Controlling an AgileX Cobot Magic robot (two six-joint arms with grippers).
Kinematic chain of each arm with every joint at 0, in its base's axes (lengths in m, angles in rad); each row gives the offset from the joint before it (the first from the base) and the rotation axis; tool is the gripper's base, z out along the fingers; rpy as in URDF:
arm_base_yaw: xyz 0 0 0.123 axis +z
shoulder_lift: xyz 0 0 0 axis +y
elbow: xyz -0.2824 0 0.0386 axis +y
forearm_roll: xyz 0.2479 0 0.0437 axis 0.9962 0 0.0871
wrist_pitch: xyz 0 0 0 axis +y
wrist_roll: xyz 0.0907 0 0.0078 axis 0.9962 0 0.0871
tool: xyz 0 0 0 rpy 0 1.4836 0
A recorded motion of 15 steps. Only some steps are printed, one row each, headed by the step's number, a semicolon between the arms.
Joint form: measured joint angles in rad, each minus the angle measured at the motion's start. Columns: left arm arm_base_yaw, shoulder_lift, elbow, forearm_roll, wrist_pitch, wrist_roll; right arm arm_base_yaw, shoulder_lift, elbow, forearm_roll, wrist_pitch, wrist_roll.
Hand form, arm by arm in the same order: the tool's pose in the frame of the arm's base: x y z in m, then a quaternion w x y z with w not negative. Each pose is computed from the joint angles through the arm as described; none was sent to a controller.
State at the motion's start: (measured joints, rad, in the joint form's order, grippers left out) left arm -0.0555 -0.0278 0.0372 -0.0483 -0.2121 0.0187; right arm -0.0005 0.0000 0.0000 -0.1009 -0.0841 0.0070
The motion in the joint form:
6: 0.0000 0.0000 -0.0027 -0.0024 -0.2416 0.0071; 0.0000 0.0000 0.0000 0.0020 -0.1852 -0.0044
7: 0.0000 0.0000 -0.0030 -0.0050 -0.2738 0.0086; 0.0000 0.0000 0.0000 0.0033 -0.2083 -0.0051
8: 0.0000 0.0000 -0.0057 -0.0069 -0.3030 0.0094; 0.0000 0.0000 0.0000 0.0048 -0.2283 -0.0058
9: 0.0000 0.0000 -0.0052 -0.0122 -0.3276 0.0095; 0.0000 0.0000 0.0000 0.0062 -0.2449 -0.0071
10: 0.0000 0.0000 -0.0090 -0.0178 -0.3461 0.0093; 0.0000 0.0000 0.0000 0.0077 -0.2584 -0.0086
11: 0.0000 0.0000 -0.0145 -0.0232 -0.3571 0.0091; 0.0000 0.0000 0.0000 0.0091 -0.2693 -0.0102
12: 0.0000 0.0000 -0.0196 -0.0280 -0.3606 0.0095; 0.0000 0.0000 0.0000 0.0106 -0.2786 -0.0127
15: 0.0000 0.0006 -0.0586 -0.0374 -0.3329 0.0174; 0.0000 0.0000 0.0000 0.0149 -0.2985 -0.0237
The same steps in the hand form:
6: 0.0433 -0.0004 0.2420 0.86808 -0.00079 0.49569 -0.02718; 0.0509 0.0024 0.2368 0.82031 -0.03710 0.56989 -0.03077
7: 0.0417 -0.0001 0.2446 0.87599 -0.00232 0.48156 -0.02702; 0.0501 0.0025 0.2388 0.82685 -0.03717 0.56038 -0.03020
8: 0.0401 0.0002 0.2476 0.88354 -0.00370 0.46757 -0.02699; 0.0494 0.0026 0.2405 0.83243 -0.03709 0.55209 -0.02964
9: 0.0388 0.0007 0.2493 0.88902 -0.00656 0.45696 -0.02813; 0.0488 0.0027 0.2419 0.83699 -0.03715 0.54516 -0.02944
10: 0.0375 0.0011 0.2519 0.89395 -0.00952 0.44709 -0.02956; 0.0483 0.0028 0.2430 0.84066 -0.03716 0.53949 -0.02936
11: 0.0364 0.0015 0.2544 0.89750 -0.01223 0.43976 -0.03102; 0.0479 0.0029 0.2439 0.84359 -0.03719 0.53489 -0.02941
12: 0.0357 0.0018 0.2563 0.89928 -0.01433 0.43595 -0.03214; 0.0475 0.0029 0.2446 0.84606 -0.03738 0.53093 -0.02985
15: 0.0332 0.0022 0.2666 0.90151 -0.01609 0.43125 -0.03225; 0.0467 0.0029 0.2463 0.85122 -0.03877 0.52233 -0.03291

